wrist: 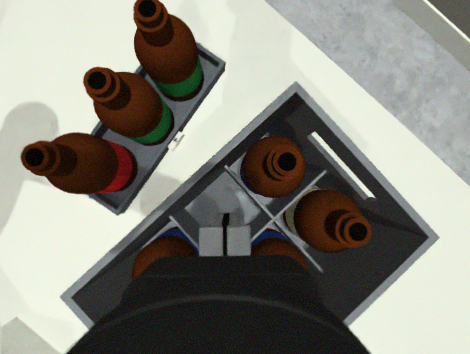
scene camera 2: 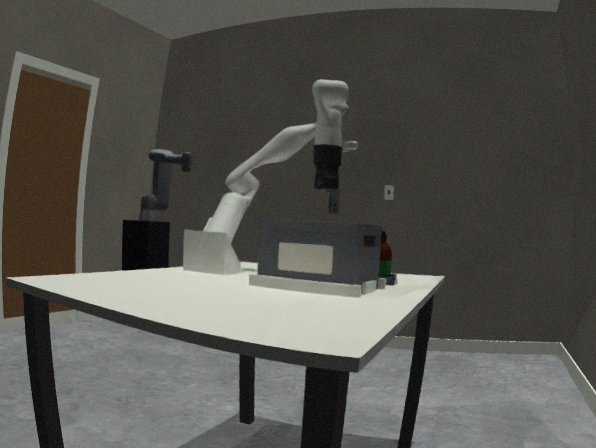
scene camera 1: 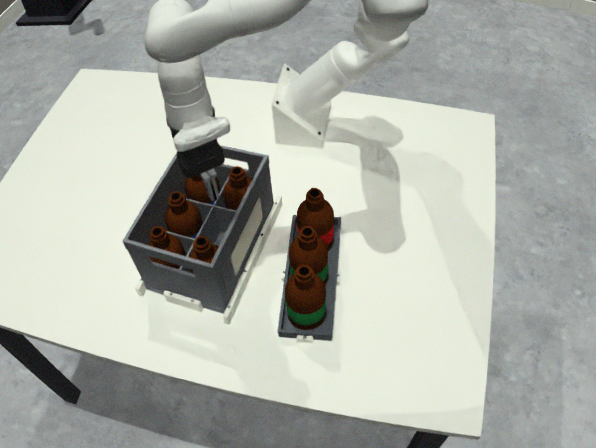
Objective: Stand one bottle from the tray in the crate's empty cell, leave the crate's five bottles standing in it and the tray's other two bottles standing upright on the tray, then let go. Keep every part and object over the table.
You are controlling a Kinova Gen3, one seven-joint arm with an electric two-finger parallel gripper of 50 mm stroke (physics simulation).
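Places are measured from the arm's base along level axes (x ahead, y left, z up), in centimetres.
Where they show: gripper, fingertip midpoint: (wrist: 226, 227) (scene camera 2: 333, 213) (scene camera 1: 213, 196); arm's base at its link origin: (scene camera 2: 214, 244) (scene camera 1: 297, 100).
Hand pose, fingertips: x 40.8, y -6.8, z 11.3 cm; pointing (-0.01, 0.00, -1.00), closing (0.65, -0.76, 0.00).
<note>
Each offset is from my fingertips to the top centre of the thing. "pt": to the spot under its first point. Level surfaces: height alone.
The grey crate @[dx -1.5, dy -4.2, dz -2.6 cm] (scene camera 1: 175, 280) (scene camera 2: 350, 250) (wrist: 364, 162) holds five brown bottles, including the front-right one @[dx +7.5, dy -0.7, dz -3.8 cm] (scene camera 1: 202, 251) (wrist: 273, 167) and the middle-left one @[dx -1.7, dy -9.0, dz -3.8 cm] (scene camera 1: 183, 218) (wrist: 277, 255). Its empty cell @[pt dx -5.6, dy -2.9, dz -16.2 cm] (scene camera 1: 220, 223) (wrist: 215, 200) is the middle one on the tray side. Three bottles stand upright on the tray @[dx +1.8, dy +17.9, dz -17.6 cm] (scene camera 1: 306, 334) (wrist: 148, 159): a red-label one @[dx -7.1, dy +17.2, dz -4.1 cm] (scene camera 1: 315, 215) (wrist: 82, 162), a green-label one @[dx +2.0, dy +17.5, dz -4.1 cm] (scene camera 1: 308, 255) (wrist: 131, 107) in the middle and another green-label one @[dx +10.2, dy +18.5, dz -4.1 cm] (scene camera 1: 305, 295) (wrist: 167, 50) in front. My gripper (scene camera 1: 215, 196) (scene camera 2: 333, 212) (wrist: 226, 227) is shut and empty, a little above the crate's rim.
White guide strips (scene camera 1: 245, 280) (scene camera 2: 305, 286) line the crate's base, and small white stops (scene camera 1: 305, 339) (wrist: 176, 141) sit at the tray. The arm's base (scene camera 1: 300, 127) (scene camera 2: 205, 250) stands behind, on the table @[dz -20.1 cm] (scene camera 1: 415, 325) (scene camera 2: 225, 310).
</note>
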